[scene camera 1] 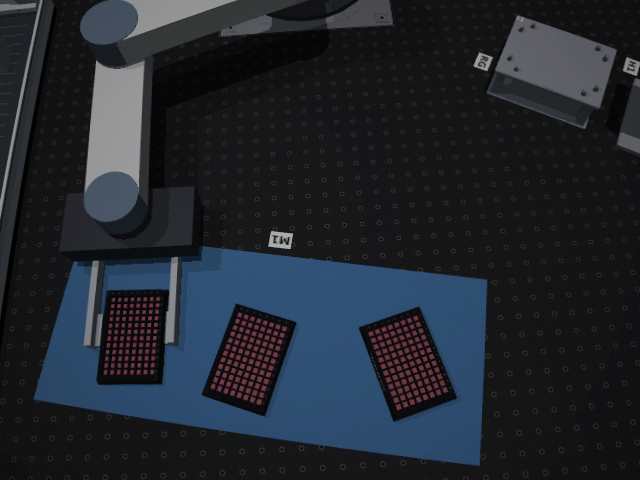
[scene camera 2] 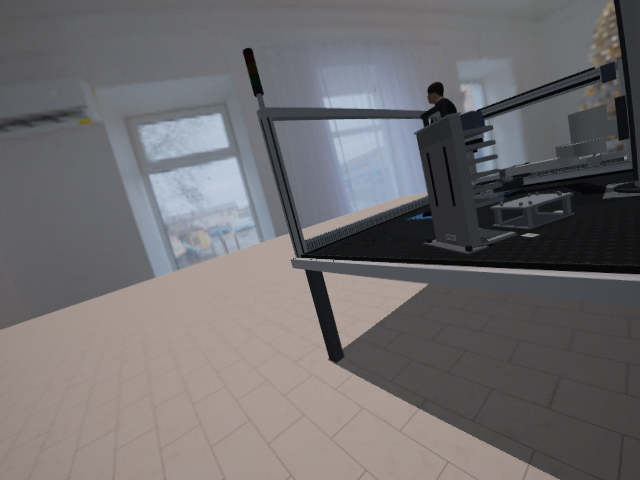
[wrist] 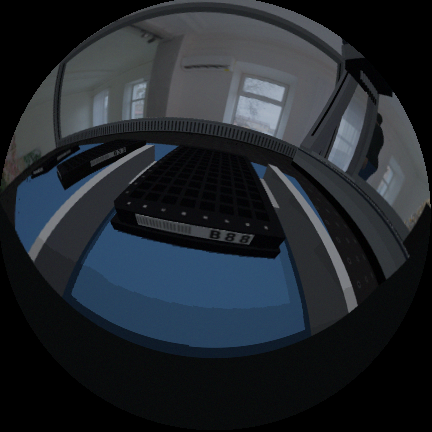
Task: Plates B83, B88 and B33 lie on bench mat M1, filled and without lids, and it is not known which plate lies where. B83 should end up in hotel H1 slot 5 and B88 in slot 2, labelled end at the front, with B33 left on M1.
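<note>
Plate B88, black with its label facing the wrist camera, lies lengthwise between the fingers at the left end of blue mat M1. My gripper is shut on it, the finger pads against its long sides. No gap under it can be made out. A second plate lies tilted at mid-mat; its label is too small to read surely. A third plate lies turned the other way at the right, label unreadable. Hotel H1 shows its slot shelves in scene camera 2.
The grey RG stand stands beside the hotel. The robot's base plate is at the top of scene camera 1. A frame rail runs along the left. A stack light stands on the frame; a person is beyond the table.
</note>
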